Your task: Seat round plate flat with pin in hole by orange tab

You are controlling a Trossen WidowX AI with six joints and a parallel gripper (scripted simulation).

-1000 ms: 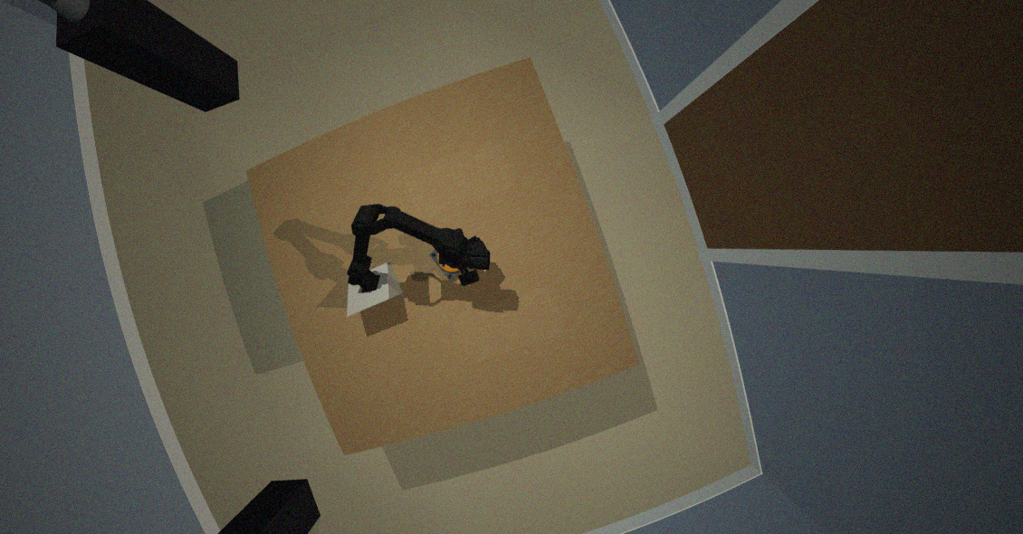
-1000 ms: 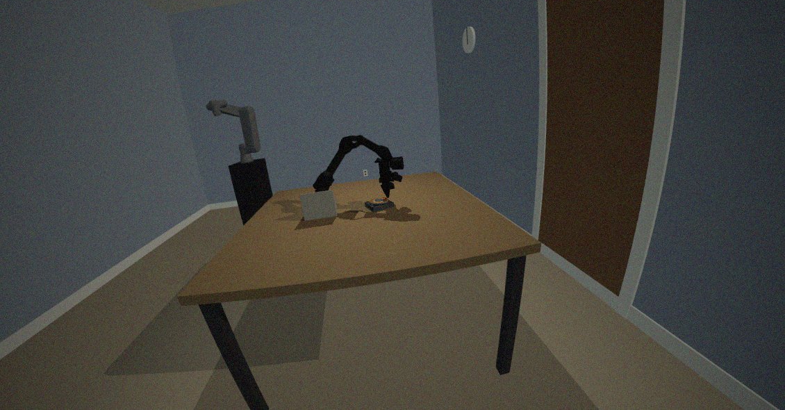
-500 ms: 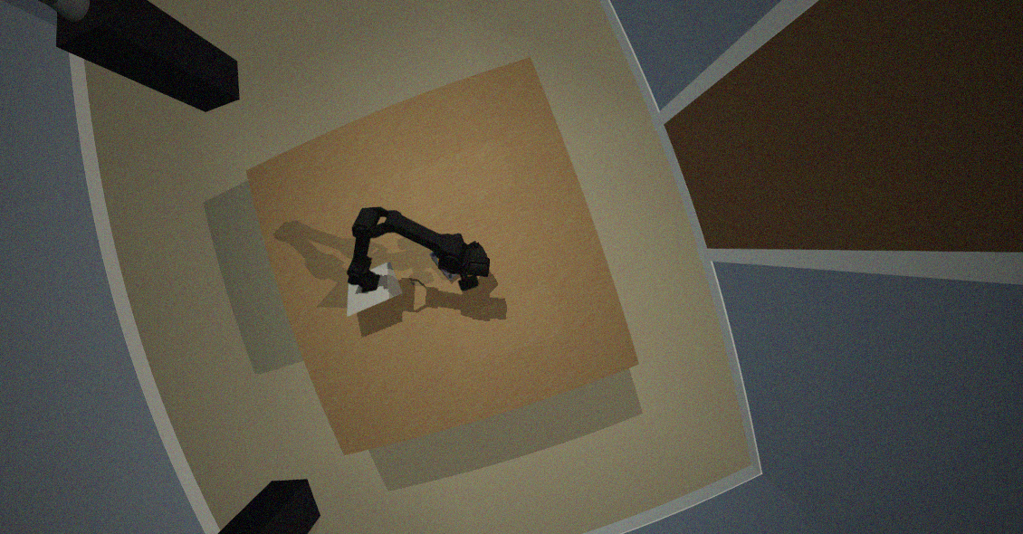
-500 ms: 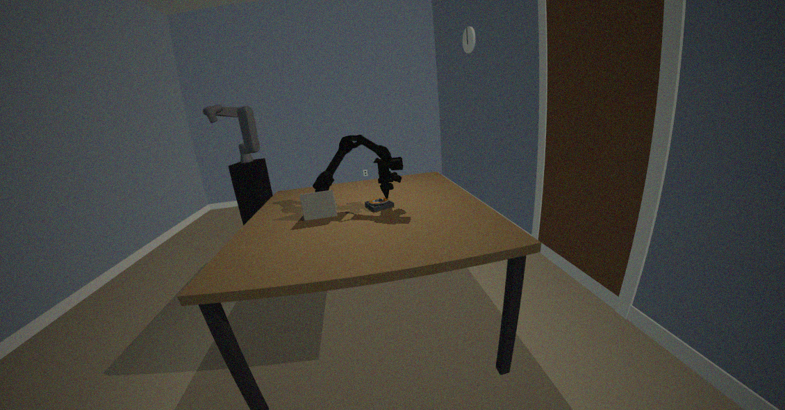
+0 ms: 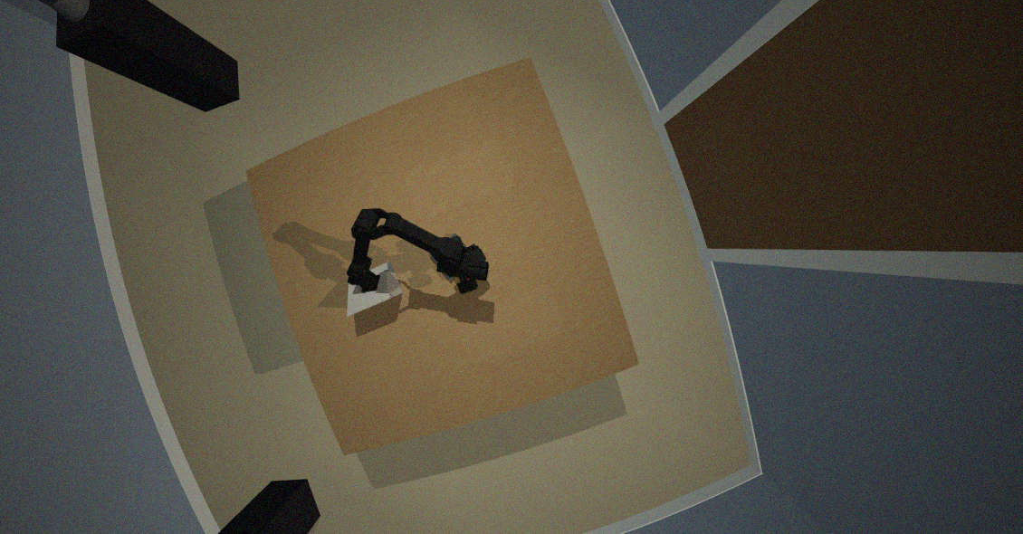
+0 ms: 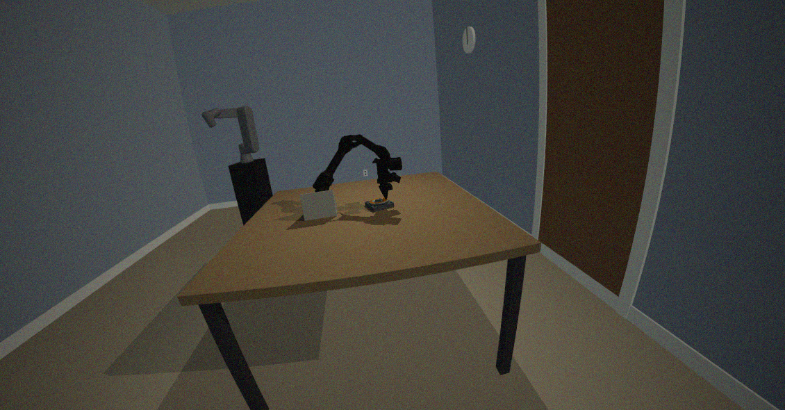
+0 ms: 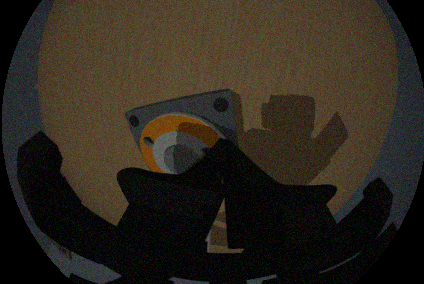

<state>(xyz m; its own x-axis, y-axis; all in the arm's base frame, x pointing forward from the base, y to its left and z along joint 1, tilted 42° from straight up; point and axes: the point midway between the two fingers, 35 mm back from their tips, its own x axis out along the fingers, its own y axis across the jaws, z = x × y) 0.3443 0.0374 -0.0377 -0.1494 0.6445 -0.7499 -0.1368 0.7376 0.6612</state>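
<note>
My gripper tip is now 3 cm past the round orange plate, 2 cm to the right of it and 1 cm above it. Round my gripper tip: square grey base 4 cm behind, 3 cm to the left, 3 cm below.
</note>
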